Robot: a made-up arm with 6 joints.
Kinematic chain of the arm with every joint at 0, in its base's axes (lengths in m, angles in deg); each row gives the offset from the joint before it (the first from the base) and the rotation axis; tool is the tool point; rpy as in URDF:
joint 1: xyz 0 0 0.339 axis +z
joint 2: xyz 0 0 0 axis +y
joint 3: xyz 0.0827 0 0.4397 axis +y
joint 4: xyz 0.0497 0 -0.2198 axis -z
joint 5: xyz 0 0 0 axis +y
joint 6: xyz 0.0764 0 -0.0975 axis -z
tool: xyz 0 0 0 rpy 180 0 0
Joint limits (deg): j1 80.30..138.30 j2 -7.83..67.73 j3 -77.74..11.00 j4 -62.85..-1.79 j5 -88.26..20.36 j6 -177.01..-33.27
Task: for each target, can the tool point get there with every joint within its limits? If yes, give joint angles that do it. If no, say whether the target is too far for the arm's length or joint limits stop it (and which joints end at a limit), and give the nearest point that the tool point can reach.
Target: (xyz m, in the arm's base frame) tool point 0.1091 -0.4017 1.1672
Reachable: no: too far | nearest point -0.1728 0.0736 0.9036 | short by 0.612 m
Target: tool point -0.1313 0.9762 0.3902
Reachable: no: too far | nearest point -0.0882 0.6554 0.3734 | short by 0.324 m
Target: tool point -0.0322 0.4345 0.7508
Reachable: yes | joints 89.79 3.26 -63.63 -20.13 -14.44 -117.07
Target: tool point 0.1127 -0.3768 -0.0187
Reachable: no: joint limits stop it (at a limit: joint 1, joint 2) | nearest point -0.1295 0.0664 0.2568 | short by 0.575 m
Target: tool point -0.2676 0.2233 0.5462
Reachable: yes | joints 127.63 16.49 -14.69 -39.30 -67.50 -90.72
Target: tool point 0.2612 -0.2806 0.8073
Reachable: no: joint limits stop it (at a limit: joint 1, joint 2, joint 3, joint 4, joint 5) | nearest point -0.1405 0.0062 0.6344 | short by 0.523 m
